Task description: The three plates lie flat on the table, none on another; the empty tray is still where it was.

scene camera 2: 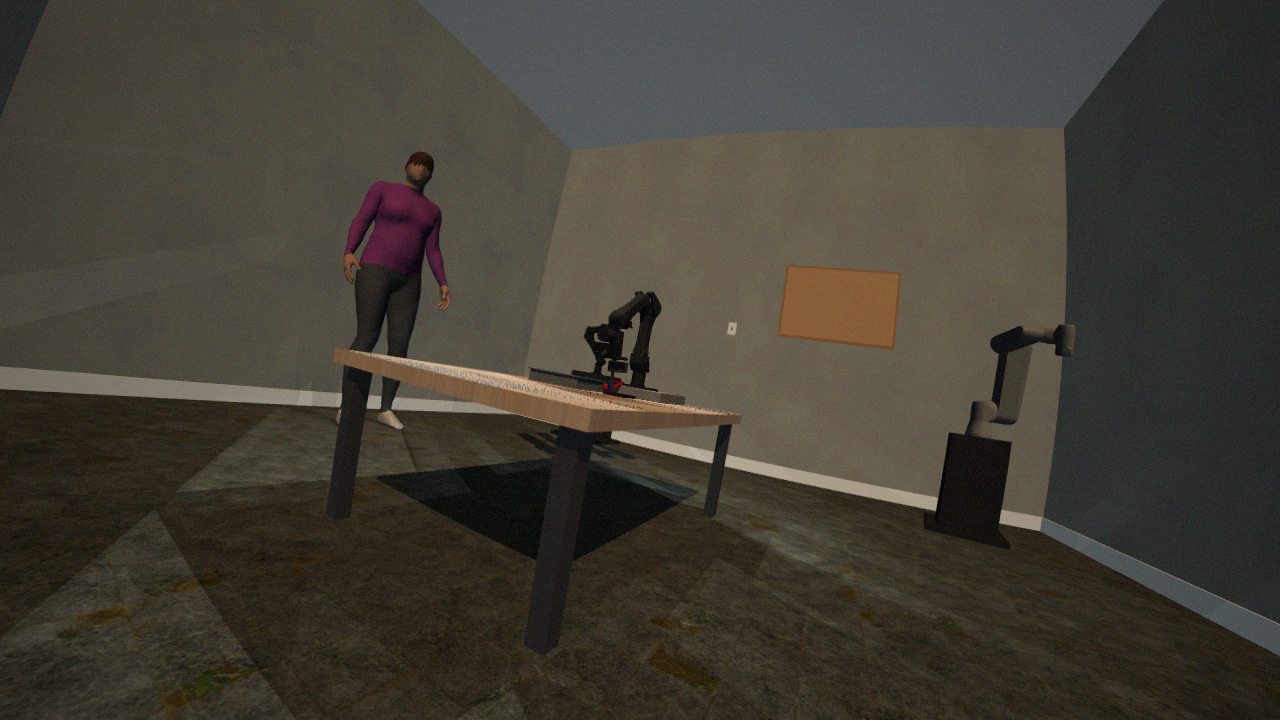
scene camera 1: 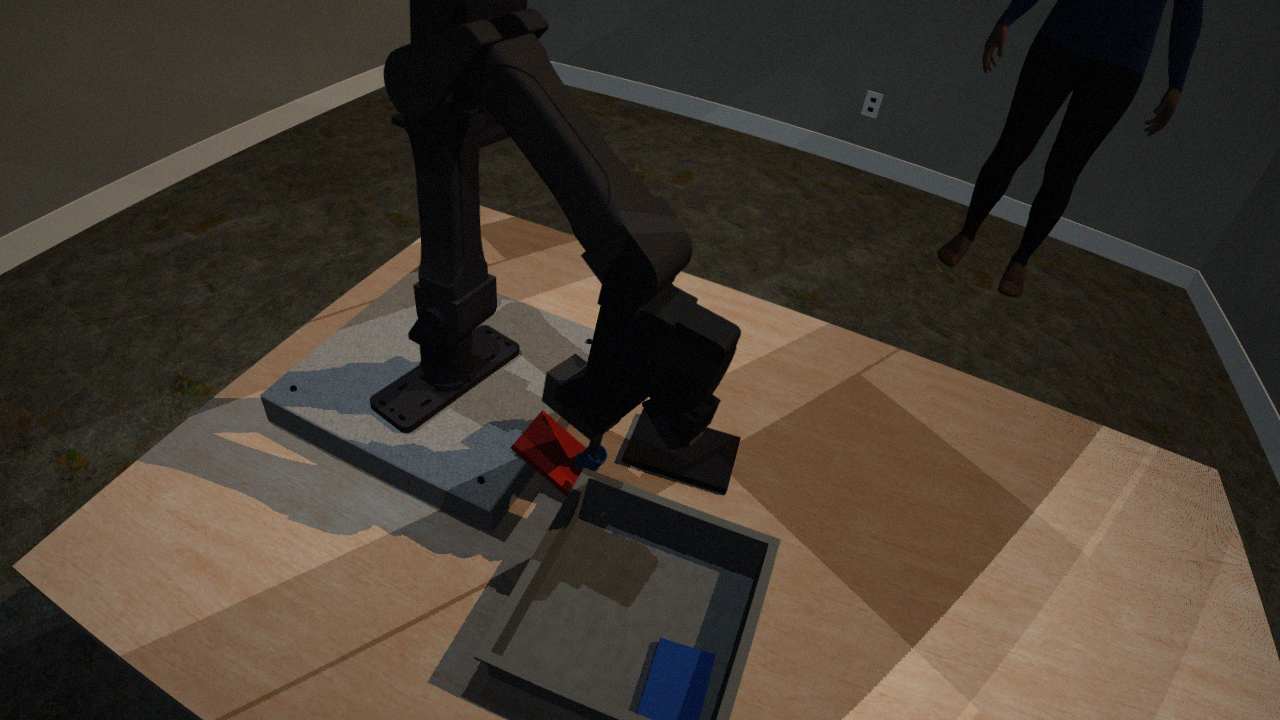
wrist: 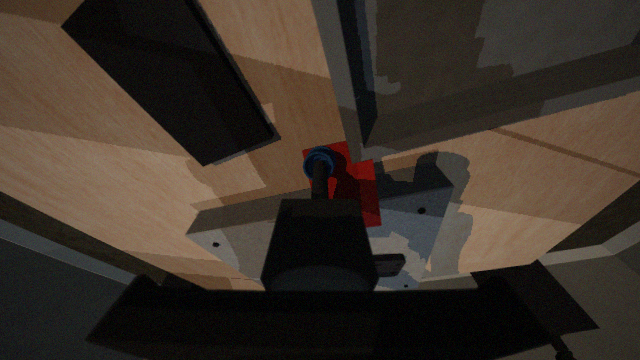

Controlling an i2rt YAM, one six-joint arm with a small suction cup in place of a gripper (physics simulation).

blue plate: scene camera 1 679, 675; not seen in scene camera 2 (hidden by a grey tray); not seen in the wrist view (out of frame)
grey tray: scene camera 2; scene camera 1; wrist 401, 81
same spot on grey tray: (scene camera 2: 567, 380) = (scene camera 1: 753, 587)
